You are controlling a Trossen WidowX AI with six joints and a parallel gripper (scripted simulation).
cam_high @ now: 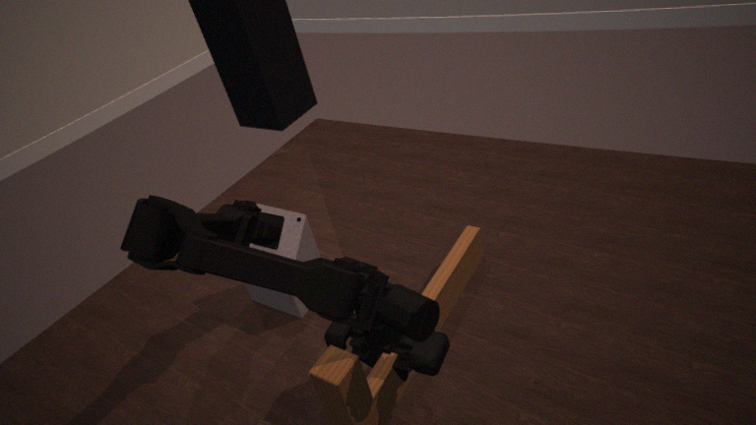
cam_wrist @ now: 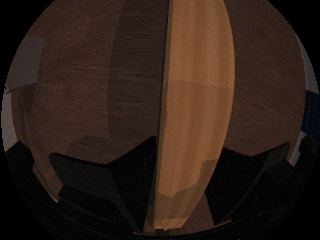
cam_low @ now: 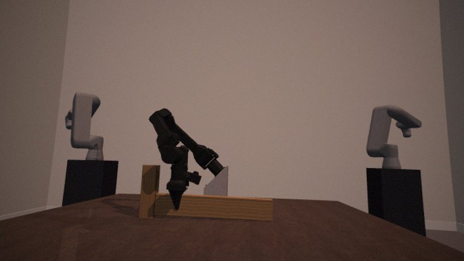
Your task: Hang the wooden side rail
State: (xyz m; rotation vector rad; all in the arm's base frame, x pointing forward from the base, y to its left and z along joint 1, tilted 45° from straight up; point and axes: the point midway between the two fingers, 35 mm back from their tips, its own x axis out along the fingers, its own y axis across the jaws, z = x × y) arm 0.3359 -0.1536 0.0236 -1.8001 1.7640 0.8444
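Now: the headboard post 100 mm to the right of my gripper tip and 50 mm above it.
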